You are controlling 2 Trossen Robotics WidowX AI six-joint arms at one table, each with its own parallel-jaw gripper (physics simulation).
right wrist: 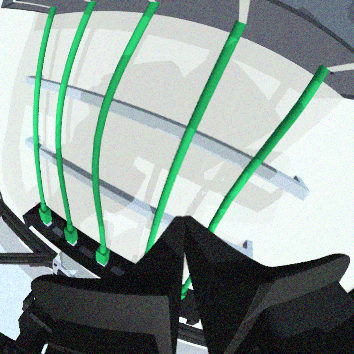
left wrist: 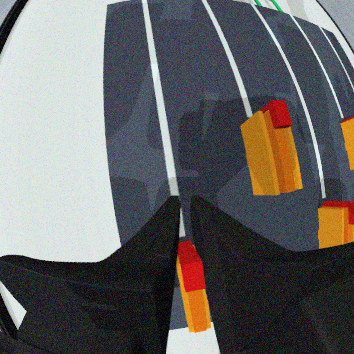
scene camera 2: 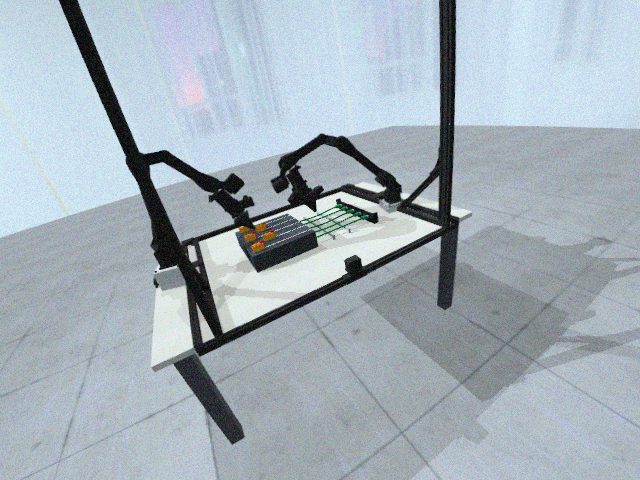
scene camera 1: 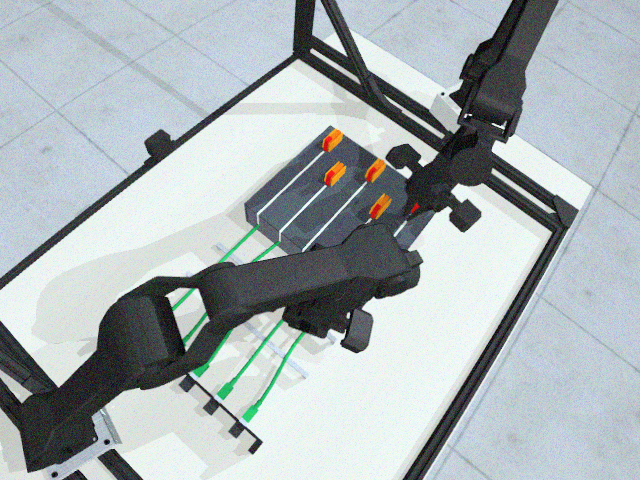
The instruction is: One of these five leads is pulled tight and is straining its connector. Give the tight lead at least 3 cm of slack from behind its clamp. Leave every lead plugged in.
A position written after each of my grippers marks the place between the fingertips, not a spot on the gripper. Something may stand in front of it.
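Observation:
My right gripper (scene camera 1: 290,324) is shut with nothing in it, and I find the same gripper in the right wrist view (right wrist: 182,222). My left gripper (scene camera 1: 405,218) is visible too, and the left wrist view has it as well (left wrist: 183,203). There is also a lead (right wrist: 237,28).

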